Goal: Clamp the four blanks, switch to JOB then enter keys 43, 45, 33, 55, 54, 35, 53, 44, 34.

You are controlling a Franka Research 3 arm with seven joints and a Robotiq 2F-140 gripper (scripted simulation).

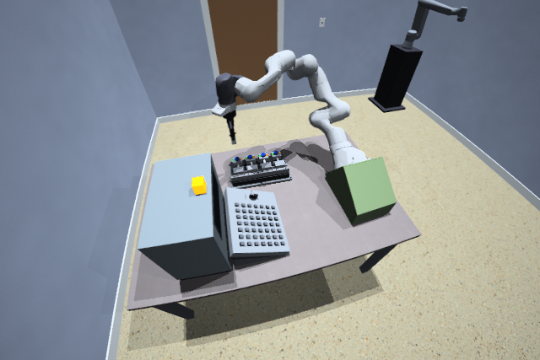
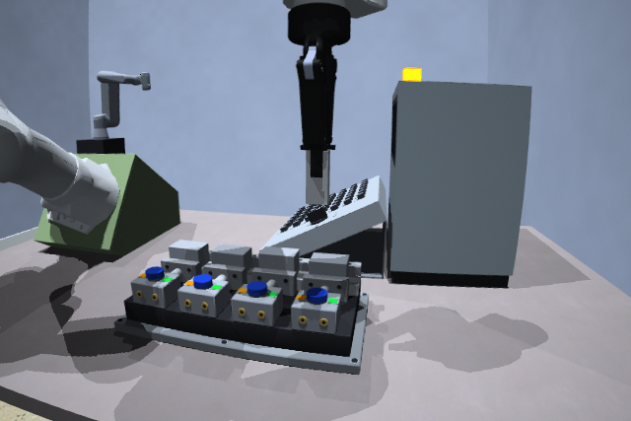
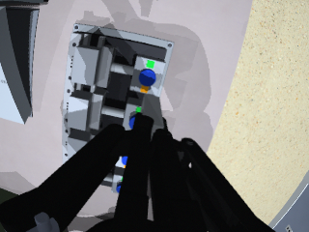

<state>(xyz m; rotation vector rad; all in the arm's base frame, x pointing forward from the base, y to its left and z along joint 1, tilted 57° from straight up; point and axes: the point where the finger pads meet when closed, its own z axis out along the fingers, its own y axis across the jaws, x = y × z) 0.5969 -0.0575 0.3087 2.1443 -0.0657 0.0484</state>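
The selector knob lies 320 mm to the left of my hand, 130 mm below it and 40 mm behind it. The rest, counted from my hand: keypad: 440 mm to the left, 180 mm below, 10 mm behind; key: 450 mm to the left, 160 mm below, 70 mm behind.
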